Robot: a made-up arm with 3 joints. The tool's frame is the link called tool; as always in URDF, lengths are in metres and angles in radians. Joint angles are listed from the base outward. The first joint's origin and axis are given. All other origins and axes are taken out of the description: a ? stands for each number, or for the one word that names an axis. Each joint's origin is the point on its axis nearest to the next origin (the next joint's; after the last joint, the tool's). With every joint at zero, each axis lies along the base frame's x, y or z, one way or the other. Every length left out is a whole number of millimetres.
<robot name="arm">
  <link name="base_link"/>
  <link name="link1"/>
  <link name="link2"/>
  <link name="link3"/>
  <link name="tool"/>
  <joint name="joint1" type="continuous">
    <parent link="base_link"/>
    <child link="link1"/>
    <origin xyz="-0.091 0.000 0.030" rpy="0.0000 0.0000 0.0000"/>
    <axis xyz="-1 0 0"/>
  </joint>
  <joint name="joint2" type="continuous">
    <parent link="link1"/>
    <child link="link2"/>
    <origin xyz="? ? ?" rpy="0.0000 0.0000 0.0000"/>
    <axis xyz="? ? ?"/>
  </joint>
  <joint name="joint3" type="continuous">
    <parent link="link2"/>
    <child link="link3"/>
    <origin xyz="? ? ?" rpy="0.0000 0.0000 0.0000"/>
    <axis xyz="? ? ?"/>
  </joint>
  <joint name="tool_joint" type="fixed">
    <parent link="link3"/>
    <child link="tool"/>
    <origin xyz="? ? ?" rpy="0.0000 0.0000 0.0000"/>
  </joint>
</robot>
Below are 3 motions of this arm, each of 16 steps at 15 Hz.
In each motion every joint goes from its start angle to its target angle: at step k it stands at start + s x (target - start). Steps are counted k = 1, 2, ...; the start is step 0. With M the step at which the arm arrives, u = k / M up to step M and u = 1 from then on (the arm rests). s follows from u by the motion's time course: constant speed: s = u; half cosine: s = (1 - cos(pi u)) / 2; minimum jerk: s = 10 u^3 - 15 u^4 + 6 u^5.
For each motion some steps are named. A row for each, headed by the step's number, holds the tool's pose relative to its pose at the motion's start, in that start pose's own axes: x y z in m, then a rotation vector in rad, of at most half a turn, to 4 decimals.
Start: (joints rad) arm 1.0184 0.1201 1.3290
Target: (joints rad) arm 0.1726 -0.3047 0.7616
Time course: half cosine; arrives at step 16
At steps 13, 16:
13: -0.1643 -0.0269 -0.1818 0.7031 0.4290 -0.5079
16: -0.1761 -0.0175 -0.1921 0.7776 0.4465 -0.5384

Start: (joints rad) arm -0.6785 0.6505 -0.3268
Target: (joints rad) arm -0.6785 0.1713 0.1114
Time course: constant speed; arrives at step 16
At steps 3, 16:
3: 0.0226 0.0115 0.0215 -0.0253 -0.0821 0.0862
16: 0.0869 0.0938 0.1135 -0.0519 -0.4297 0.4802

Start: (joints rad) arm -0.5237 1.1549 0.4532
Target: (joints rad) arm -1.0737 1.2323 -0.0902
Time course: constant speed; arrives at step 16
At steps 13, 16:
13: -0.1060 -0.0053 -0.1255 0.1524 0.8546 -0.1011
16: -0.1407 -0.0005 -0.1363 0.1925 1.0526 -0.1148

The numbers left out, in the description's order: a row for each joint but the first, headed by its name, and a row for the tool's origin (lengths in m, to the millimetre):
joint2: xyz 0.000 0.053 0.103, axis 0 0 -1
joint3: xyz -0.046 -0.190 0.000, axis 0 -1 0
tool: xyz 0.194 0.000 -0.092

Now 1 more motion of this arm.
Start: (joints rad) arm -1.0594 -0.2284 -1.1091
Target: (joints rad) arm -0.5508 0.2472 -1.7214
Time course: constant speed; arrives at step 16
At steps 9, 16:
9: -0.1024 0.0147 -0.0876 0.1741 0.3671 -0.3516
16: -0.1692 0.0727 -0.1374 0.3858 0.5825 -0.5879

